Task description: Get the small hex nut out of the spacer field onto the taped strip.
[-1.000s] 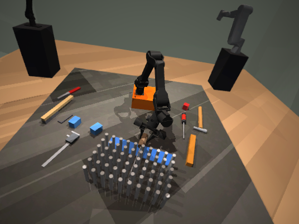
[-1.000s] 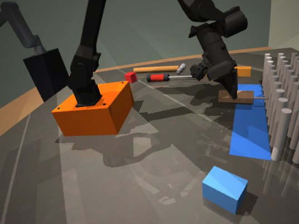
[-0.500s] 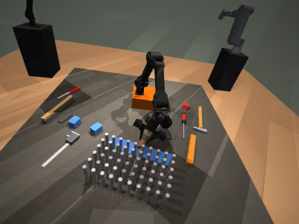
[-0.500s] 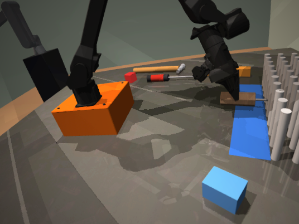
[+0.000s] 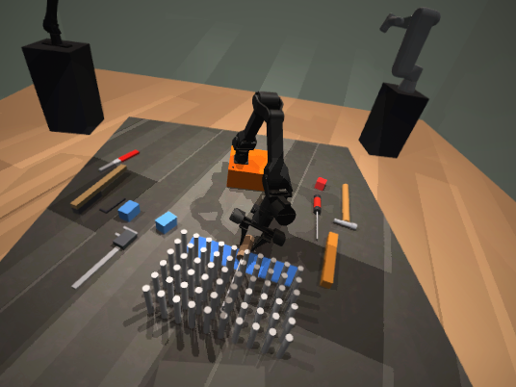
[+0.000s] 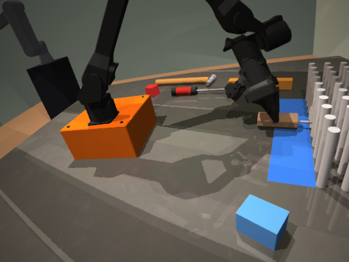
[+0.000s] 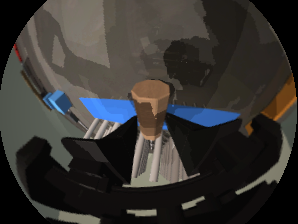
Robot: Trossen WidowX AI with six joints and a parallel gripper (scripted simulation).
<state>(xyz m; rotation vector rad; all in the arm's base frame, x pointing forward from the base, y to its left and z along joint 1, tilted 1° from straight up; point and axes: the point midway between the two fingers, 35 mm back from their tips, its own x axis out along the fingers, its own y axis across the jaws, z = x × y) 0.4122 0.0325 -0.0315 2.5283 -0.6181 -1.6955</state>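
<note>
The blue taped strip lies 30 mm ahead of my gripper tip, 10 mm to the right of it and 20 mm below it. From my gripper tip the other things lie so: hook tool: 100 mm ahead, 30 mm to the right, 10 mm below; then small hex nut: 200 mm ahead, 70 mm to the right, 20 mm below; then orange bar: 20 mm ahead, 290 mm to the left, 10 mm below.
</note>
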